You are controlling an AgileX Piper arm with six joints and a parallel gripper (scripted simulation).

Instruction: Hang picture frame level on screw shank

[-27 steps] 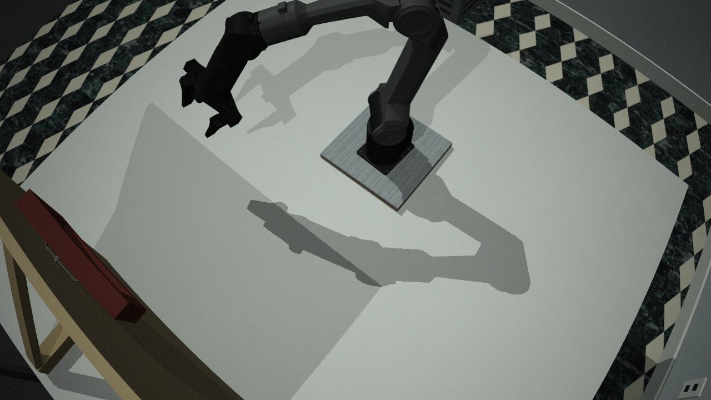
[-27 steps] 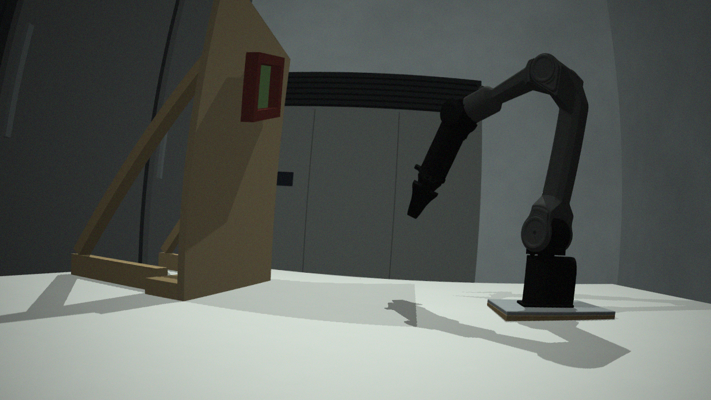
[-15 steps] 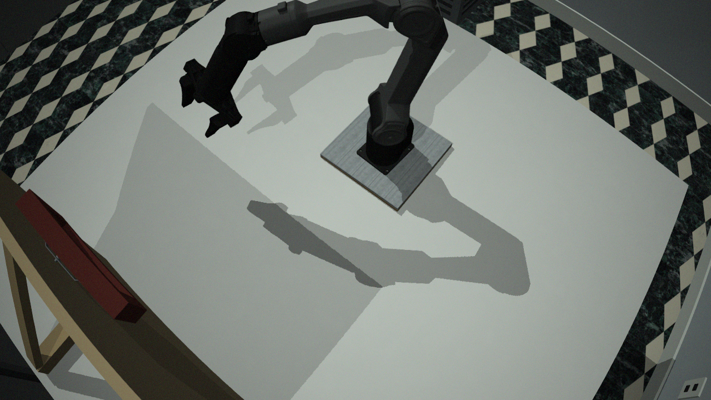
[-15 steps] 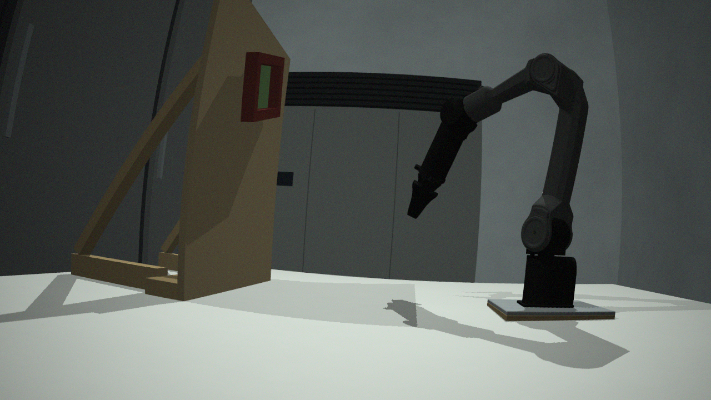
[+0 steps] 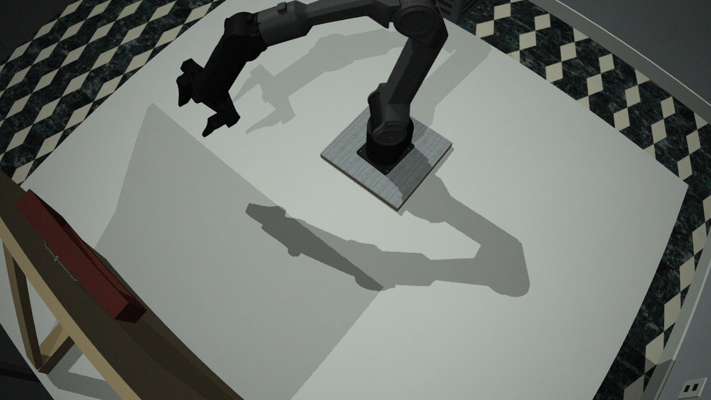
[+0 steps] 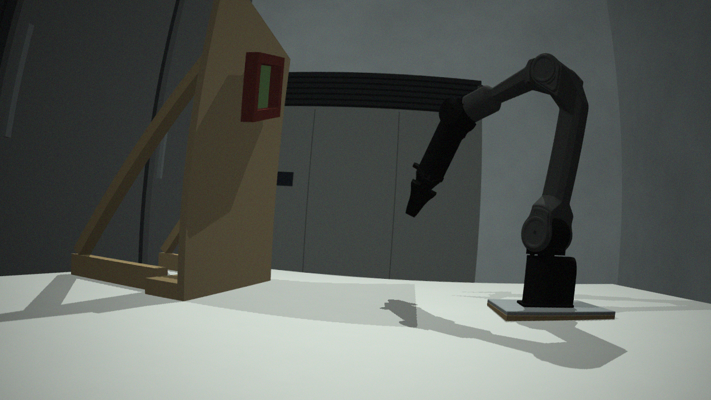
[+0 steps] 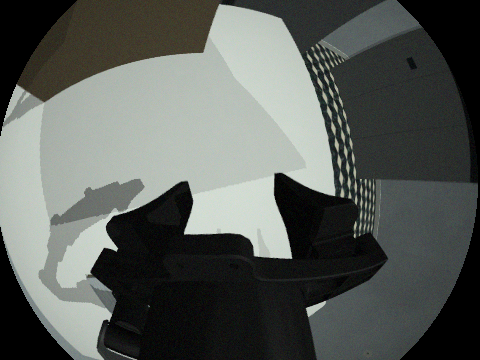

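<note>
Right now my hand is 290 mm short of the picture frame, 200 mm to the right of it and 200 mm below it. Round my hand: upright wooden board (310 mm ahead, 210 mm to the left, 80 mm above).
</note>
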